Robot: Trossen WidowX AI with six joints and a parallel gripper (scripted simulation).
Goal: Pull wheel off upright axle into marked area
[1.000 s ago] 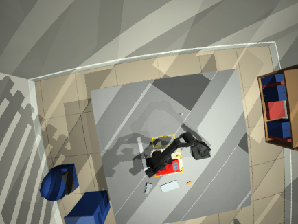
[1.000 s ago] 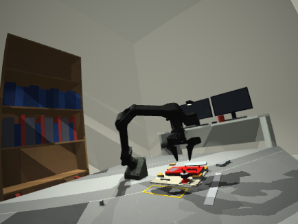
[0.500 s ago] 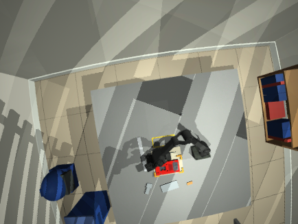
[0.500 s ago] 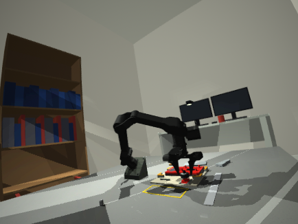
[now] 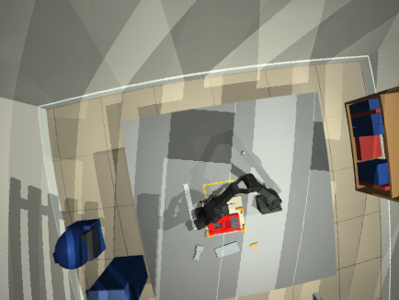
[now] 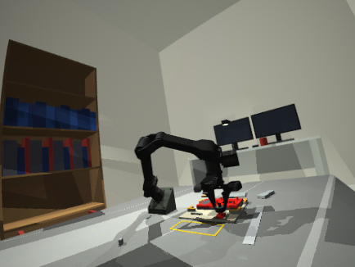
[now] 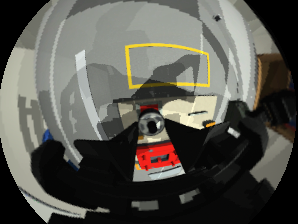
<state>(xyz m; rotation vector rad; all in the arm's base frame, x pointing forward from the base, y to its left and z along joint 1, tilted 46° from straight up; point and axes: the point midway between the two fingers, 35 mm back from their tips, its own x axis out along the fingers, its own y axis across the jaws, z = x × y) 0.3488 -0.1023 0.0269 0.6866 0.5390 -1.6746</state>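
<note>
My gripper tip is right at the dark wheel.
</note>
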